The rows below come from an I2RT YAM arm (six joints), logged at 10 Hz.
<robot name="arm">
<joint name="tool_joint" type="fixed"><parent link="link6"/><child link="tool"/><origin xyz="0 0 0" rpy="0 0 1.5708"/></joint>
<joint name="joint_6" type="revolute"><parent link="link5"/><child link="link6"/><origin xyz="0.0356 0 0.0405" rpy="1.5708 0 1.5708"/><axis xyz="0 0 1"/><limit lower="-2.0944" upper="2.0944"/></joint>
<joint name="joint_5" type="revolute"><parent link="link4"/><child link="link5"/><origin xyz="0.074 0.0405 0.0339" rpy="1.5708 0 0"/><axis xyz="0 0 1"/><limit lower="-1.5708" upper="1.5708"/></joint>
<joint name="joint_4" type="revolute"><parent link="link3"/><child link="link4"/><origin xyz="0.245 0.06 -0.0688" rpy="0 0 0"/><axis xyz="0 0 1"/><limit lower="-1.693" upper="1.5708"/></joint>
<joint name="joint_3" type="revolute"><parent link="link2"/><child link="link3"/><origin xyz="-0.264 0 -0.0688" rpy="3.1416 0 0"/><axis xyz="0 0 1"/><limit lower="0" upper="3.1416"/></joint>
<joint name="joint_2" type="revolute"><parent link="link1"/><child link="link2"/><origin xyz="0.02 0.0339 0.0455" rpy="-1.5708 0 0"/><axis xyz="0 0 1"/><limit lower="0" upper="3.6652"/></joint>
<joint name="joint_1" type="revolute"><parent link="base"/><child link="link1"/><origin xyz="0 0 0.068" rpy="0 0 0"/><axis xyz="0 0 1"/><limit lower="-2.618" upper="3.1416"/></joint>
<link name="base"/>
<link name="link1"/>
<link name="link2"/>
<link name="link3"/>
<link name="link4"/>
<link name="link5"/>
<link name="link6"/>
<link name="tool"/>
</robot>
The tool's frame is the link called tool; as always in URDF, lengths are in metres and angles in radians.
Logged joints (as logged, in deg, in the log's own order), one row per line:
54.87 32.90 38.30 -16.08 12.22 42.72
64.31 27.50 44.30 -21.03 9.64 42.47
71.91 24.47 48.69 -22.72 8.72 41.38
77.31 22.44 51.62 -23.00 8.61 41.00
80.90 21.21 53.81 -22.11 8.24 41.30
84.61 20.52 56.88 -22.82 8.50 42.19
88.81 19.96 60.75 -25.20 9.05 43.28
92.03 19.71 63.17 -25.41 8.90 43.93
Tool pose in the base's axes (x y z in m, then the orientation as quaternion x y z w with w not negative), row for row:
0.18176 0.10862 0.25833 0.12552 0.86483 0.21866 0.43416
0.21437 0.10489 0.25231 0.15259 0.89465 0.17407 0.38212
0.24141 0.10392 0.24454 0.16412 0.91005 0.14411 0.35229
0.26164 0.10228 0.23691 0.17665 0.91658 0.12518 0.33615
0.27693 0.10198 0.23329 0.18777 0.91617 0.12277 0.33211
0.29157 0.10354 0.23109 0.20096 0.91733 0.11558 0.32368
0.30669 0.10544 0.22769 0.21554 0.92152 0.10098 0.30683
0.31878 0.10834 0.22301 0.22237 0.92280 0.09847 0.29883
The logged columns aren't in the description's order. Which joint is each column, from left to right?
Columns, left to right: joint_2, joint_1, joint_3, joint_4, joint_5, joint_6.
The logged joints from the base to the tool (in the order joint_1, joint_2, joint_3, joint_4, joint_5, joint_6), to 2 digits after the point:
32.90 54.87 38.30 -16.08 12.22 42.72
27.50 64.31 44.30 -21.03 9.64 42.47
24.47 71.91 48.69 -22.72 8.72 41.38
22.44 77.31 51.62 -23.00 8.61 41.00
21.21 80.90 53.81 -22.11 8.24 41.30
20.52 84.61 56.88 -22.82 8.50 42.19
19.96 88.81 60.75 -25.20 9.05 43.28
19.71 92.03 63.17 -25.41 8.90 43.93

